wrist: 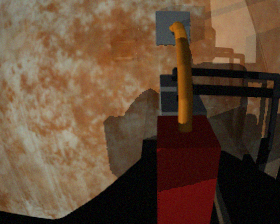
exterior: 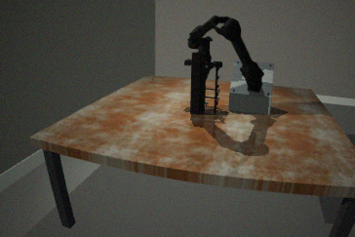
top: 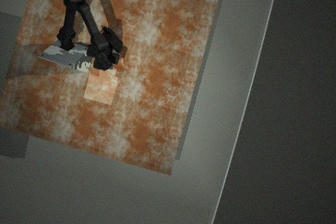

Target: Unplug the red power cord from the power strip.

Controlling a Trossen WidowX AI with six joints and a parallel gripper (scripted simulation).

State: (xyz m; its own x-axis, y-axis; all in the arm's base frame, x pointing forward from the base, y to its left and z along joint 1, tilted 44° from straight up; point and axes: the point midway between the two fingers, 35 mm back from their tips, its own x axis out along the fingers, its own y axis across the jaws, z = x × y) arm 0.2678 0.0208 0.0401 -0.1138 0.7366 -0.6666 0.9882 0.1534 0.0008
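My gripper tip is 1 cm past the red plug and 3 cm to the right of it. Also, from my gripper tip: grey square (5 cm to the right, 13 cm below).
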